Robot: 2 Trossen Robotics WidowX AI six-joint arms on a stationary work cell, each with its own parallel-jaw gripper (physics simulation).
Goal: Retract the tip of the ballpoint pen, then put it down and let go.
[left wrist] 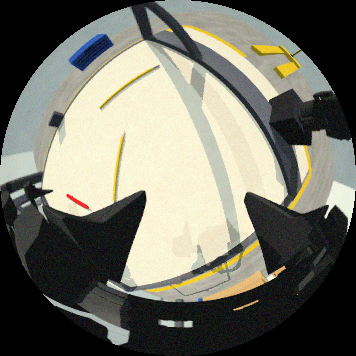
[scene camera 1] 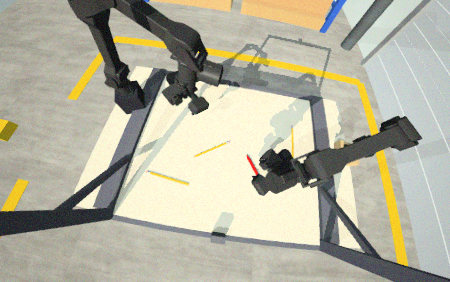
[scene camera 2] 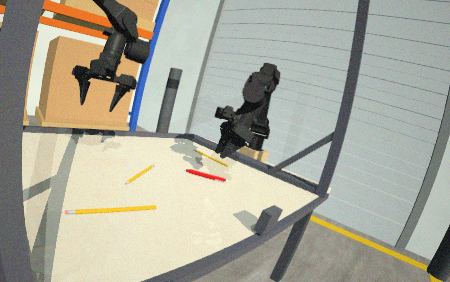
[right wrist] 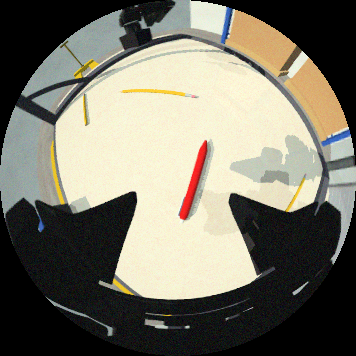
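Pixels of known places: left gripper, fingertip midpoint: [left wrist: 198, 196] [scene camera 1: 186, 107] [scene camera 2: 95, 108]; right gripper, fingertip midpoint: [left wrist: 57, 203] [scene camera 1: 259, 169] [scene camera 2: 218, 155] [right wrist: 184, 197]; left arm's base at its link origin: [left wrist: 303, 115] [scene camera 1: 125, 90] [right wrist: 133, 31]; right arm's base at its link origin: [scene camera 2: 254, 148].
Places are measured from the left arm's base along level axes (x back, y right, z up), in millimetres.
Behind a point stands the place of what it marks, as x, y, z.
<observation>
A red ballpoint pen [scene camera 1: 252, 164] @[-470, 447, -94] [scene camera 2: 206, 175] @[-467, 464, -97] [left wrist: 78, 201] @[-465, 446, -98] [right wrist: 199, 165] @[-469, 441, -94] lies flat on the table. Its pointed end is red, and a small pale piece shows at its other end in the right wrist view. The frames are too coarse to tell whether a writing tip sticks out. My right gripper [scene camera 1: 261, 172] @[-468, 485, -27] [scene camera 2: 222, 154] @[-468, 485, -27] [right wrist: 184, 197] @[-468, 485, -27] is open and hangs above the table near the pen, apart from it, with nothing between its fingers. My left gripper [scene camera 1: 186, 101] @[-249, 184, 42] [scene camera 2: 97, 107] @[-249, 184, 42] [left wrist: 198, 196] @[-249, 184, 42] is open and empty, high over the table's far left part.
Yellow pencils lie on the table [scene camera 1: 240, 210] @[-362, 612, -107] [scene camera 2: 175, 240] @[-110, 539, -106]: one pencil [scene camera 1: 211, 149] @[-313, 332, -101] [scene camera 2: 140, 174] @[-303, 335, -102] [right wrist: 155, 91] @[-326, 332, -102] left of the pen, another [scene camera 1: 168, 177] @[-109, 407, -100] [scene camera 2: 110, 210] @[-95, 407, -101] farther left, a third [scene camera 1: 292, 140] @[-709, 387, -99] [scene camera 2: 212, 158] @[-699, 406, -102] beyond the pen. A dark block [scene camera 1: 218, 237] @[-251, 669, -50] [scene camera 2: 268, 220] @[-222, 674, -64] sits at the near edge.
</observation>
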